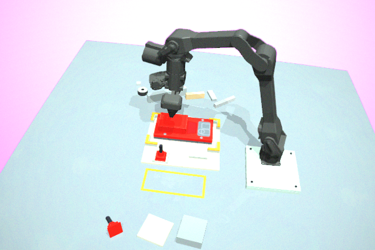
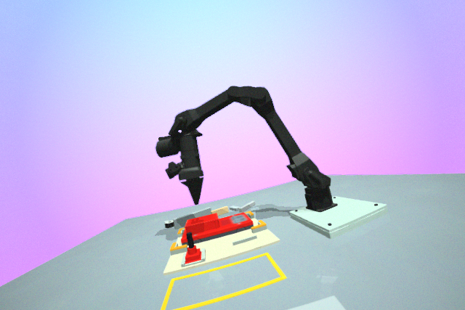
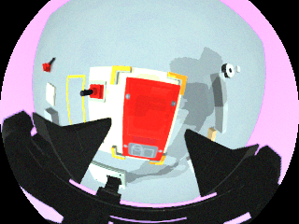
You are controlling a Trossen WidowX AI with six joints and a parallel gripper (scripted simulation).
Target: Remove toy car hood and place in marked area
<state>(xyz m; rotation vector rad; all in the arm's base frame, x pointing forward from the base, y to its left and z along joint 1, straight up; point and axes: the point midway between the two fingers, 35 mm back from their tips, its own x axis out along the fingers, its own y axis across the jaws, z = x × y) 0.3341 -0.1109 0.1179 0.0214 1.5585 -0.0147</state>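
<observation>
Right now the hood is 6 cm below my gripper tip.
</observation>
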